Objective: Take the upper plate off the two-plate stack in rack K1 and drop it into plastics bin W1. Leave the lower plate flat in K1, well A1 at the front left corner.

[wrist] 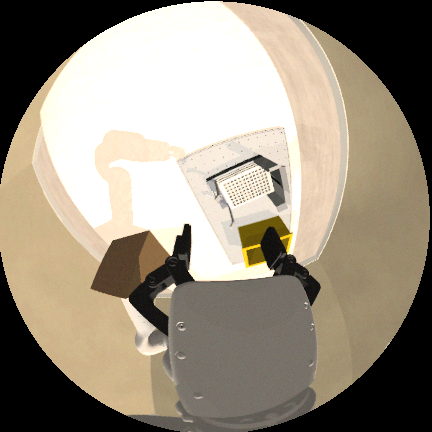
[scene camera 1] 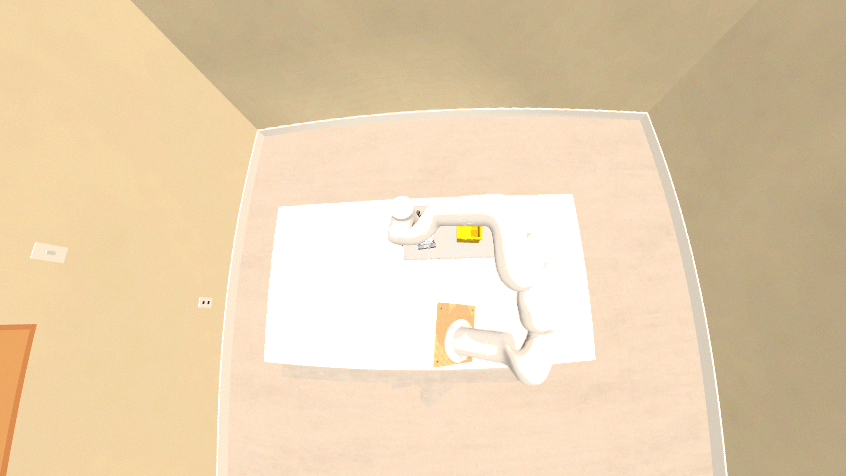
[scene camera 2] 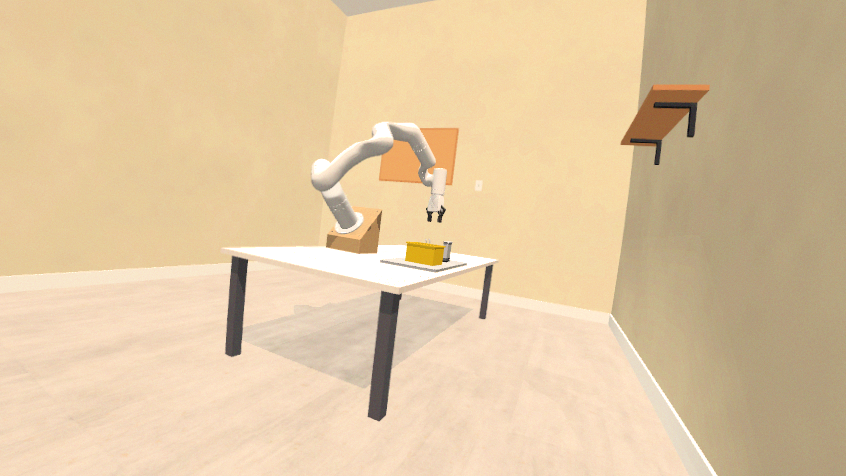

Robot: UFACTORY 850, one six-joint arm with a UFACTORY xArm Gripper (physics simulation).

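Note:
The pale plate stack (wrist: 247,187) lies flat in rack K1 (wrist: 278,194) (scene camera 2: 447,251) in the wrist view. The top plate's grid of wells shows; the lower plate and the well A1 marking cannot be made out. In scene camera 1 the arm covers part of the rack (scene camera 1: 426,243). The yellow bin W1 (scene camera 1: 469,235) (scene camera 2: 424,253) (wrist: 263,227) stands beside the rack, and one finger overlaps it in the wrist view. My gripper (scene camera 2: 434,219) (wrist: 229,234) is open and empty, pointing down high above the rack area. It is hidden under the arm in scene camera 1.
The rack and bin stand on a thin grey perforated board (scene camera 1: 449,253) (wrist: 209,206) on the white table (scene camera 1: 343,284) (scene camera 2: 319,258). The arm's wooden base block (scene camera 1: 444,314) (scene camera 2: 369,234) (wrist: 122,260) stands at the other long side. A wall shelf (scene camera 2: 668,113) hangs far from the arm.

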